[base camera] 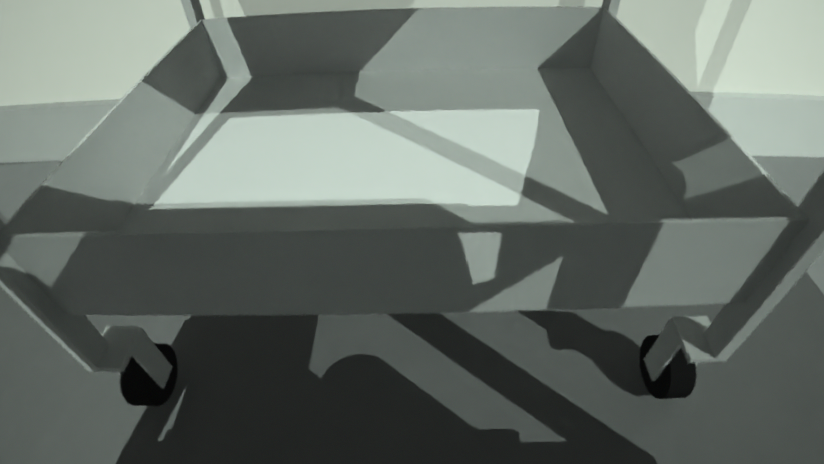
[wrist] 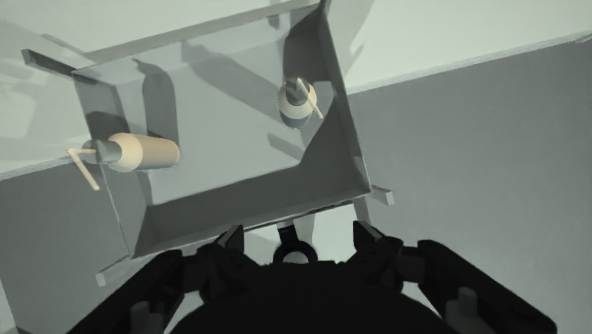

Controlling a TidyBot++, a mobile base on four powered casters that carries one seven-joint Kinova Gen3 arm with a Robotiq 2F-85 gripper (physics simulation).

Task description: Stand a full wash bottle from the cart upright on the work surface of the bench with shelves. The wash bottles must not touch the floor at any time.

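Frame: origin at the arm's base, x right, y ahead, z up, level; centimetres.
Where they show: gripper, fingertip midpoint: (wrist: 298, 234).
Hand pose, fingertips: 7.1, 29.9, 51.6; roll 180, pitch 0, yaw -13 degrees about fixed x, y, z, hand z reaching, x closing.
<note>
Each offset is from my fingertips to the top centre of the thing, as dx, dy, dz. "*": to the spot under its first point. Level surfaces: height alone.
Two wash bottles stand upright in the cart's top tray @(dz -25.0) (wrist: 220, 145) in the wrist view. One wash bottle @(-23.3, +12.3, -7.6) (wrist: 155, 152), with a tan body, stands near the left wall, its grey cap and bent cream spout over the rim. The other wash bottle @(+4.4, +13.4, -7.6) (wrist: 295, 117), with a cream shoulder and blue-grey lower body, stands near the right wall. Which is full I cannot tell for sure. My gripper (wrist: 298, 234) is open, with nothing between its fingers. In the wrist picture it lies below the tray's near edge, apart from both bottles. The bench with shelves does not show.
The base camera faces the cart's lower tray @(* -14.2, -3.8, -74.2) (base camera: 288, 270), with posts at its corners and black caster wheels (base camera: 148, 374) (base camera: 668, 368) under it. Short bar ends (wrist: 382, 195) (wrist: 112, 271) stick out at the top tray's near corners. A pale surface lies behind the cart.
</note>
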